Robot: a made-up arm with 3 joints. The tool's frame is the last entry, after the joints.
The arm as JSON. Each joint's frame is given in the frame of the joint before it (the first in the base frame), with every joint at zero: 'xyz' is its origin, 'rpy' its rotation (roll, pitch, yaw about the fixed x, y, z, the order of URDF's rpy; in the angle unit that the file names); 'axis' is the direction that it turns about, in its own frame. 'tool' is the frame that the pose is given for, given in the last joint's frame.
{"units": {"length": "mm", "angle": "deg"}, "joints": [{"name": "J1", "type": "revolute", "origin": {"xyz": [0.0, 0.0, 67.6], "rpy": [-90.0, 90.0, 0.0]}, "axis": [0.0, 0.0, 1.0]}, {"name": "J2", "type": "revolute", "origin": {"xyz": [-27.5, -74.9, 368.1], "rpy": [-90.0, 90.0, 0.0]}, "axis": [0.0, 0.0, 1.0]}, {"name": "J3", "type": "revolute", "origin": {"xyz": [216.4, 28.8, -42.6], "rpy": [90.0, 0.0, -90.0]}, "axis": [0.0, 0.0, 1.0]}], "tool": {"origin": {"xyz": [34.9, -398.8, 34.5], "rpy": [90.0, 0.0, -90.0]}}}
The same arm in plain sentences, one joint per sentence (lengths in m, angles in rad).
The arm has three revolute joints in a row. What follows holds with every joint at zero, and every direction is one of the base frame's.
Joint 1 is mounted 0.0676 m along +z from the base frame's origin and rotates about +y.
Joint 2 is mounted 0.0749 m along +x and 0.3681 m along +y and 0.0275 m along +z from joint 1 and rotates about -x.
Joint 3 is mounted 0.0426 m along +x and 0.2164 m along -y and 0.0288 m along +z from joint 2 and rotates about +y.
The tool frame, which is the frame that the pose is given for, is mounted 0.3988 m along +x and 0.0345 m along +y and 0.0349 m along -z from joint 3; its axes are parallel to the base frame's.

